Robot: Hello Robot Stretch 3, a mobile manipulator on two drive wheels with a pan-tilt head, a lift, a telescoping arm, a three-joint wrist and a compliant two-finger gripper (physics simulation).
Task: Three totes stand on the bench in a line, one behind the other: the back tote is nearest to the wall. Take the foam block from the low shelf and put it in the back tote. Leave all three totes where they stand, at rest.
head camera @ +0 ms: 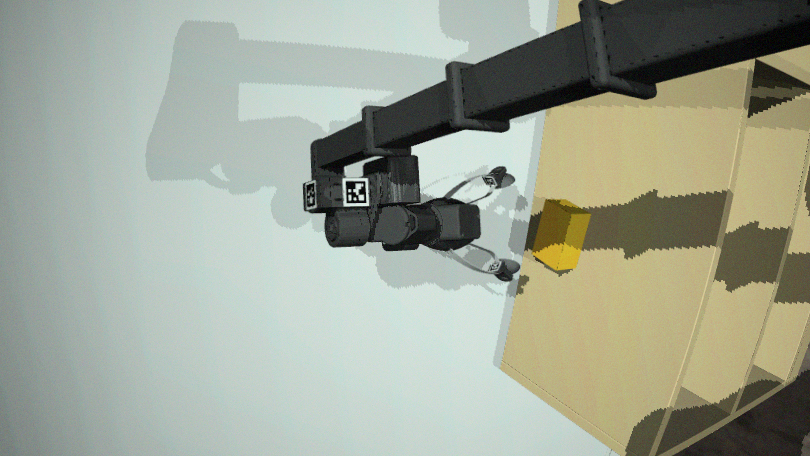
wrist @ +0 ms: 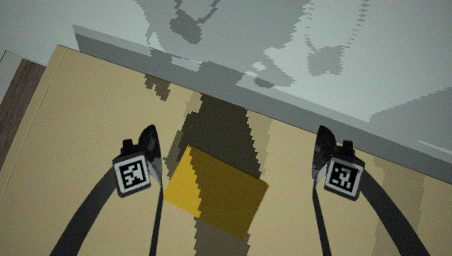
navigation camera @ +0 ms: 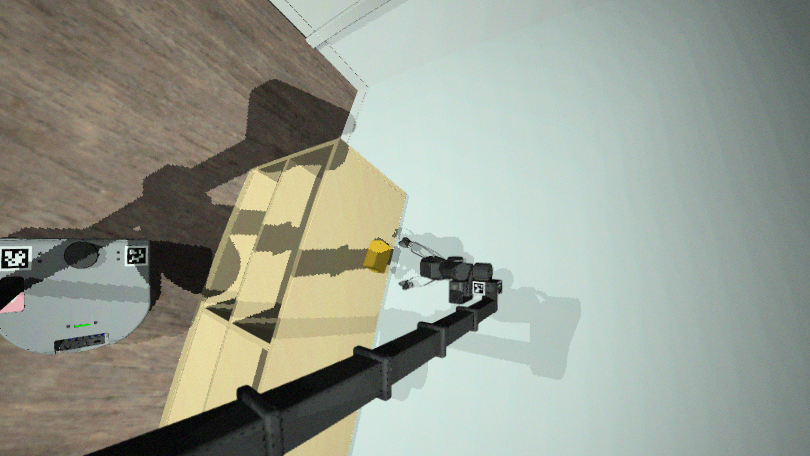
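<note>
The yellow foam block lies on the top board of the low wooden shelf, close to its wall-side edge. My gripper is open, with nothing between its fingers. It hangs above the shelf's wall side. In the wrist view the block shows below and between the two fingers, closer to the left finger and turned at an angle to them. The height of the fingertips over the block is hard to tell. The three totes and the bench do not show in these views.
The pale wall runs behind the shelf. My extended arm crosses over the shelf. The shelf has open compartments on its front side. My base stands on the wooden floor in front of it.
</note>
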